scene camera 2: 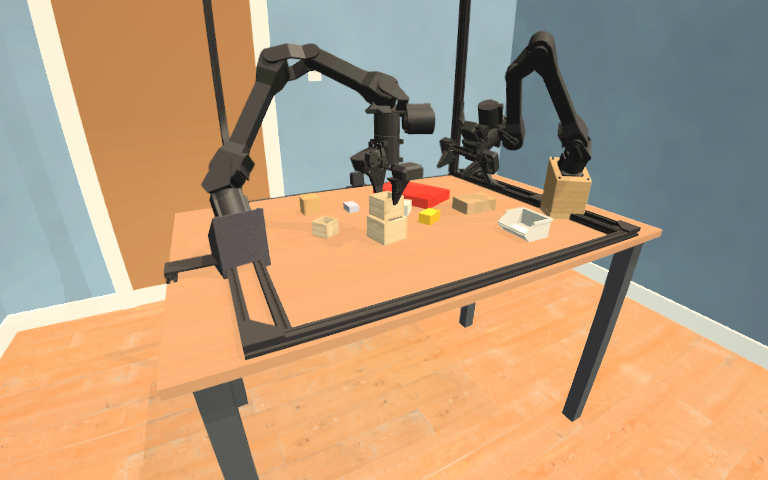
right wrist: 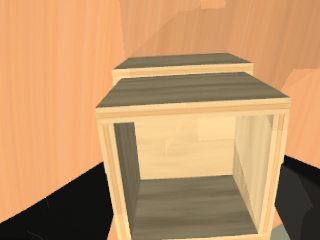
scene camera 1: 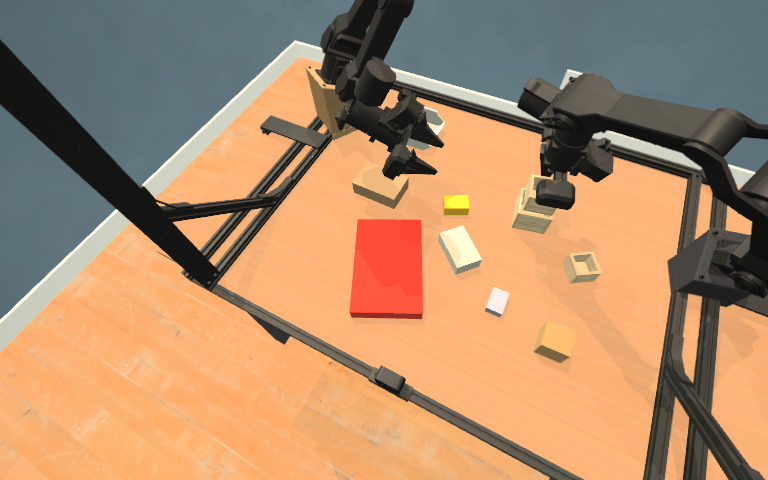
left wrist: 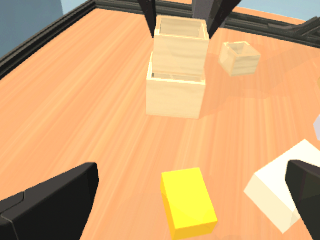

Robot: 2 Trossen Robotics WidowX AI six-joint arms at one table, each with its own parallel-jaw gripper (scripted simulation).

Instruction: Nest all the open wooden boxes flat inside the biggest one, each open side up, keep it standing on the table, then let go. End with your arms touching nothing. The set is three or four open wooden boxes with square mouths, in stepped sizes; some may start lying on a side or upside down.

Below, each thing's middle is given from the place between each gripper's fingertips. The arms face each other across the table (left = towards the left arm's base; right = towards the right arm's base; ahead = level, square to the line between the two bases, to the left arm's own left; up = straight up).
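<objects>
Counting from my left hand, I find the middle-sized wooden box (scene camera 2: 381,206) 70 mm ahead, 240 mm to the right and 80 mm below. The red slab (scene camera 1: 387,276) is 200 mm behind that same left hand, 40 mm to the right of it and 140 mm below it, while the white bin (scene camera 2: 514,220) sits 170 mm ahead of the hand, 110 mm to the left of it and 130 mm below it. As for the cream block (scene camera 1: 462,255), it is 90 mm behind my left hand, 140 mm to the right of it and 140 mm below it.
My right hand (scene camera 1: 542,192) has the biggest wooden box (scene camera 2: 386,232) 110 mm below it. The cream block is 170 mm behind my right hand, 90 mm to the left of it and 110 mm below it; the smallest wooden box (scene camera 1: 580,267) is 70 mm behind that hand, 130 mm to the right of it and 120 mm below it. The middle-sized wooden box is 50 mm below my right hand.
</objects>
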